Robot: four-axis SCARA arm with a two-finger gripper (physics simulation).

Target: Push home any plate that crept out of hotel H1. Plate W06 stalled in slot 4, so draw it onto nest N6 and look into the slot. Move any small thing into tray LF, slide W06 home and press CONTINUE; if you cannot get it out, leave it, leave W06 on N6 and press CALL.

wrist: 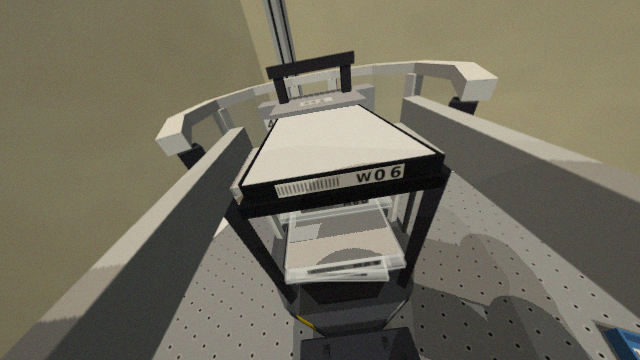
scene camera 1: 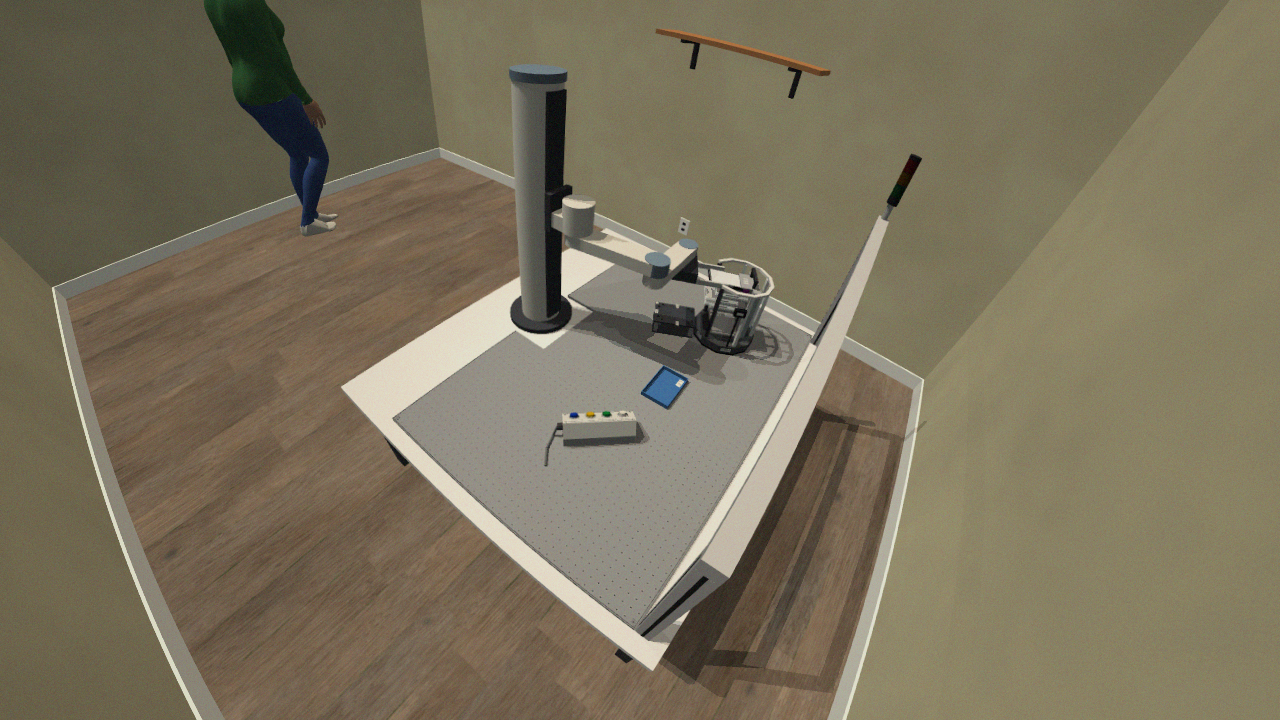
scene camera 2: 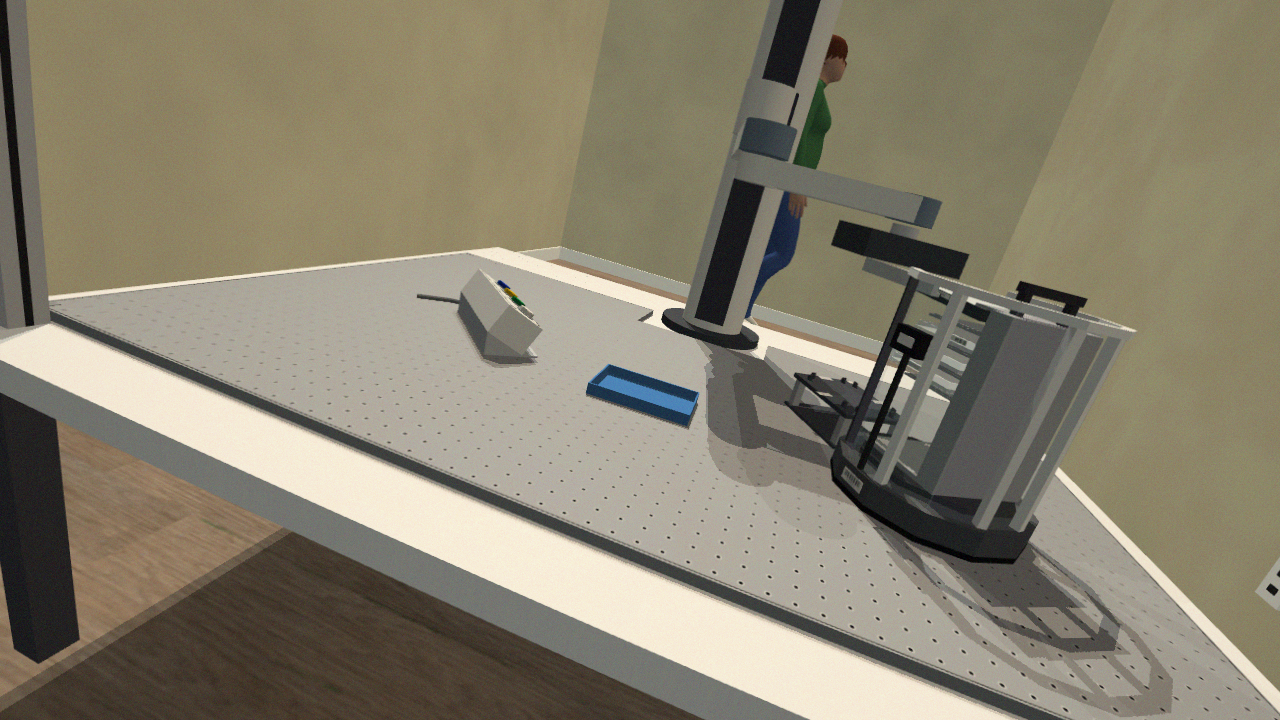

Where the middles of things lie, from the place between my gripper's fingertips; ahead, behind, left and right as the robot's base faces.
Scene:
The round plate rack [scene camera 2: 975, 398] is 120 mm below my hand, 50 mm ahead of it and 30 mm to the left of it. Also, from my hand: blue tray labelled LF [scene camera 2: 592, 387] 380 mm to the right, 260 mm below, 30 mm ahead.

